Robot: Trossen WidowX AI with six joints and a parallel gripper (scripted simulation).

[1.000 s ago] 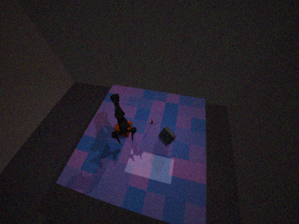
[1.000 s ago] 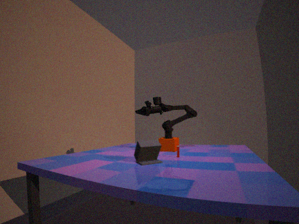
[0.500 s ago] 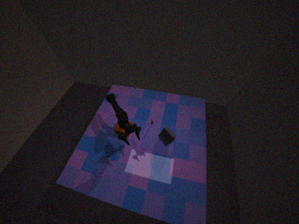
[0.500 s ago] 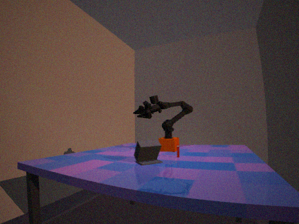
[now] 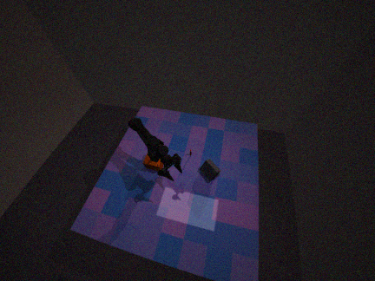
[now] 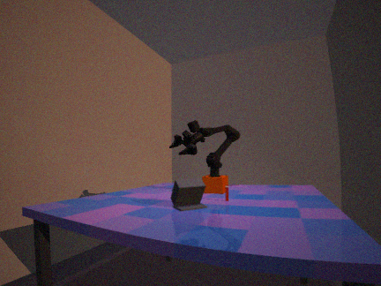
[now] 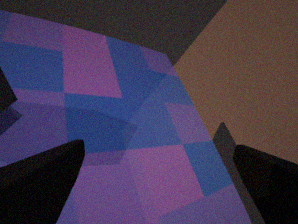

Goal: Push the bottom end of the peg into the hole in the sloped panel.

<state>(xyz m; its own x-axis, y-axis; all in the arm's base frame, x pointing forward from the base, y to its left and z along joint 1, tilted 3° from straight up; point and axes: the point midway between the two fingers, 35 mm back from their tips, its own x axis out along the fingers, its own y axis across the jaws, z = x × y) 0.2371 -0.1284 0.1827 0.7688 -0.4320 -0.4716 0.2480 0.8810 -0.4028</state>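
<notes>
The dark red peg lies 20 mm behind my gripper tip, 310 mm to the left of it and 210 mm below it. The rest, counted from my gripper tip: dark grey sloped panel (180 mm ahead, 200 mm to the left, 200 mm below).
</notes>
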